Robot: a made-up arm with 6 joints.
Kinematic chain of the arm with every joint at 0, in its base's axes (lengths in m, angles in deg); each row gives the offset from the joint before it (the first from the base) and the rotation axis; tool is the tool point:
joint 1: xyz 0 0 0.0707 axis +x
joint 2: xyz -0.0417 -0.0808 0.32 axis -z
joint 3: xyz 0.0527 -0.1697 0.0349 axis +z
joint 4: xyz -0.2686 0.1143 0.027 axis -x
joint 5: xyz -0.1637 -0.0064 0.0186 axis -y
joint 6: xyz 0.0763 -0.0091 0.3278 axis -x
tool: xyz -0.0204 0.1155 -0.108
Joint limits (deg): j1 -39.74..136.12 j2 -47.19..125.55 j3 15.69..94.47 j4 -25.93..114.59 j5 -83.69..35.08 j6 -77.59..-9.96
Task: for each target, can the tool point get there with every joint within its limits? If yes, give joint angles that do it. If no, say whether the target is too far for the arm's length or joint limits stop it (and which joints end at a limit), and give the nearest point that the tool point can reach.
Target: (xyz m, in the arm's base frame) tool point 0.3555 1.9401 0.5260
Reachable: no: too far | nearest point 0.0688 0.9412 0.2960 | short by 1.064 m
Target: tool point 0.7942 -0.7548 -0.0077
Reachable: no: joint limits stop it (at a limit: joint 2, joint 3, joint 4, joint 5, joint 6) | nearest point 0.5814 -0.9720 -0.0303 | short by 0.305 m
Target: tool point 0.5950 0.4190 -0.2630
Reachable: no: joint limits stop it (at a limit: joint 1, joint 2, joint 3, joint 5, joint 6) | nearest point 0.4074 0.4000 -0.1019 | short by 0.248 m
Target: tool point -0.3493 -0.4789 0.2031
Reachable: yes | joints 39.26 21.17 85.51 10.02 -72.53 -23.24
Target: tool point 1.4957 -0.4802 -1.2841
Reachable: no: too far | nearest point 0.5814 -0.3265 -0.8504 | short by 1.024 m
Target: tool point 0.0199 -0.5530 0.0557
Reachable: yes | joints 111.20 111.02 34.20 14.56 -44.84 -26.19
